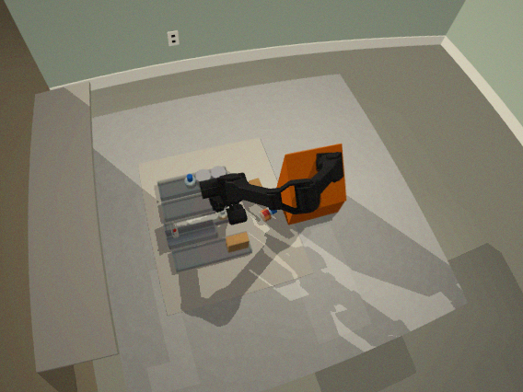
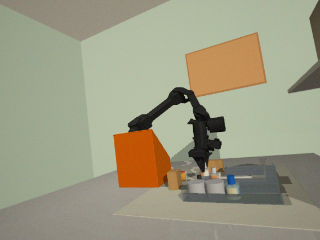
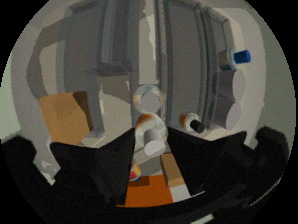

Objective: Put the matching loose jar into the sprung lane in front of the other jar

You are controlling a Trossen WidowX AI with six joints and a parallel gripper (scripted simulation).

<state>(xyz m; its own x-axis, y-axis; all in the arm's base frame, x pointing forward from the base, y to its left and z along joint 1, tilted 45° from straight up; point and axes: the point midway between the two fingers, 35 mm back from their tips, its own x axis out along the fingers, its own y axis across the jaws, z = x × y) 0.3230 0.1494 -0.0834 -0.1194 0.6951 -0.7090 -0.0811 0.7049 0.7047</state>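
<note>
Right now my gripper tip is 14 cm past the jar, 3 cm to the right of it and 3 cm above it. The rest, counted from my gripper tip: grey lane rack (14 cm ahead, 4 cm to the left, 3 cm below); white pusher rod (14 cm ahead, 5 cm to the left); cardboard box (13 cm to the left, 1 cm below).
</note>
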